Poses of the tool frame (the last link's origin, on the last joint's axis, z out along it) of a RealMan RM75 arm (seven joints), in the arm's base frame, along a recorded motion.
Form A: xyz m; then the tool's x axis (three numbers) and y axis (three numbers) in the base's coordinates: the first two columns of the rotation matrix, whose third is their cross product.
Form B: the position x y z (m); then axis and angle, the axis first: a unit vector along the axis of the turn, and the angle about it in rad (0 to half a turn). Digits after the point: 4 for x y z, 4 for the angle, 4 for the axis.
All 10 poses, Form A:
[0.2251, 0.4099, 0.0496, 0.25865, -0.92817, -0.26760, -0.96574, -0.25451, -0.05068]
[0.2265, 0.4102, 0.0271, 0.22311, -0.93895, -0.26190, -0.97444, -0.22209, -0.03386]
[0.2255, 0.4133, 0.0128, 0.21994, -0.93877, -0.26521, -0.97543, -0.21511, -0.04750]
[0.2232, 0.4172, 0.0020, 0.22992, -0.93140, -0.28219, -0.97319, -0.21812, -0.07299]
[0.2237, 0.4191, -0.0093, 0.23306, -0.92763, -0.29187, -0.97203, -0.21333, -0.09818]
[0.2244, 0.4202, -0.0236, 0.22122, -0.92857, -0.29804, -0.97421, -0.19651, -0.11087]
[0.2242, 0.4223, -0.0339, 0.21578, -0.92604, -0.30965, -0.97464, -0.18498, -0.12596]
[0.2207, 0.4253, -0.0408, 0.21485, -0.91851, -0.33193, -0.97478, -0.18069, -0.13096]
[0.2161, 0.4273, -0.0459, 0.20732, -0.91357, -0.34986, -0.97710, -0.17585, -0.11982]
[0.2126, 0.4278, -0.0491, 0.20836, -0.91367, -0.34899, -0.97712, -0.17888, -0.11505]
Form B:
[0.2251, 0.4099, 0.0496, -0.7908, 0.6051, 0.0922, 2.9364]
[0.2265, 0.4102, 0.0271, -0.7797, 0.6191, 0.0933, 2.9502]
[0.2255, 0.4133, 0.0128, -0.7784, 0.6213, 0.0901, 2.9368]
[0.2232, 0.4172, 0.0020, -0.7807, 0.6184, 0.0895, 2.9061]
[0.2237, 0.4191, -0.0093, -0.7809, 0.6187, 0.0857, 2.8794]
[0.2244, 0.4202, -0.0236, -0.7765, 0.6246, 0.0833, 2.8639]
[0.2242, 0.4223, -0.0339, -0.7740, 0.6278, 0.0827, 2.8433]
[0.2207, 0.4253, -0.0408, -0.7729, 0.6281, 0.0901, 2.8240]
[0.2161, 0.4273, -0.0459, -0.7702, 0.6298, 0.1006, 2.8203]
[0.2126, 0.4278, -0.0491, -0.7708, 0.6289, 0.1019, 2.8249]

